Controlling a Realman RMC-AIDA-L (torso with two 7-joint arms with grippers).
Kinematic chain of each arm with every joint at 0, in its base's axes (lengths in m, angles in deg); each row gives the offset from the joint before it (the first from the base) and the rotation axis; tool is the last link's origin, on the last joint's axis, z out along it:
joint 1: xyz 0 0 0.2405 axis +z
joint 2: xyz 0 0 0 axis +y
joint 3: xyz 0 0 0.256 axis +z
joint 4: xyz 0 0 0 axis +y
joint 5: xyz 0 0 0.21 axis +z
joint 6: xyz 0 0 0 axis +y
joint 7: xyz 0 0 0.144 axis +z
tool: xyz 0 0 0
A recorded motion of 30 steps. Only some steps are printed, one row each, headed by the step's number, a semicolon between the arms.
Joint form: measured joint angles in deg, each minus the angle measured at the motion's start. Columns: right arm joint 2, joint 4, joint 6, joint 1, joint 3, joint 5, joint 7; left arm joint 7, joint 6, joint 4, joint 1, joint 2, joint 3, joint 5.
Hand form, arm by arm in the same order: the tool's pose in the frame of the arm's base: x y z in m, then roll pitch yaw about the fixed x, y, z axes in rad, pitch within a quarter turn. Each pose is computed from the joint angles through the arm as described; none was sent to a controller.
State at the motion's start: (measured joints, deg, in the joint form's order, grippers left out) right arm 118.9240 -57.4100 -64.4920 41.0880 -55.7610 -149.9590 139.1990; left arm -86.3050 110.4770 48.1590 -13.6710 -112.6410 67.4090 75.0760
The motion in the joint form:
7: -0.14 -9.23 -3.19 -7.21 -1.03 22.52 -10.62; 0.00 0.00 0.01 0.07 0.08 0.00 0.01
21: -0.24 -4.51 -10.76 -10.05 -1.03 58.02 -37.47; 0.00 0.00 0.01 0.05 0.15 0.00 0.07
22: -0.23 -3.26 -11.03 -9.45 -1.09 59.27 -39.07; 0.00 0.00 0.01 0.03 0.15 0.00 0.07
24: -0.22 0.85 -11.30 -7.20 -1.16 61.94 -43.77; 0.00 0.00 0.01 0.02 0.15 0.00 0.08
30: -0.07 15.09 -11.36 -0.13 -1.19 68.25 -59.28; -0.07 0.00 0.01 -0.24 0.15 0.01 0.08
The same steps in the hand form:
7: 0.1969 0.4145 0.0546 -2.6457 0.4302 -0.6304; -0.2350 0.2433 0.0506 2.8623 -0.8299 0.4759
21: 0.1512 0.3903 0.0612 -2.7909 0.7607 -0.2610; -0.2352 0.2434 0.0509 2.8633 -0.8279 0.4748
22: 0.1485 0.3911 0.0591 -2.7941 0.7732 -0.2423; -0.2351 0.2435 0.0509 2.8633 -0.8279 0.4744
24: 0.1411 0.3958 0.0513 -2.7929 0.7972 -0.1892; -0.2351 0.2435 0.0509 2.8633 -0.8277 0.4743
30: 0.1256 0.4085 0.0205 -2.7523 0.8390 -0.0393; -0.2340 0.2446 0.0508 2.8618 -0.8273 0.4715

